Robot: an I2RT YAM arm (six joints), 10 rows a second.
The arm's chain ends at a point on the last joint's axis. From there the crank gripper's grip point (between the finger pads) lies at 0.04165 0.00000 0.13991 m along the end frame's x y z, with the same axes.
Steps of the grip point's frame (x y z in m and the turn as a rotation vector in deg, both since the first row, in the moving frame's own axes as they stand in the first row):
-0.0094, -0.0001, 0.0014, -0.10, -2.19, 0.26
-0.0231, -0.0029, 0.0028, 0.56, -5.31, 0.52
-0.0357, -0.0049, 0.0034, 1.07, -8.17, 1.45
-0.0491, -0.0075, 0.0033, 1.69, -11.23, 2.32
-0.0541, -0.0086, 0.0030, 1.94, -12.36, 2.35
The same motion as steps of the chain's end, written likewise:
-0.0040, -0.0005, -0.0001, -0.10, -2.19, 0.26
-0.0100, -0.0018, -0.0004, 0.56, -5.31, 0.52
-0.0154, -0.0030, -0.0011, 1.07, -8.17, 1.45
-0.0211, -0.0044, -0.0021, 1.69, -11.23, 2.32
-0.0233, -0.0048, -0.0026, 1.94, -12.36, 2.35

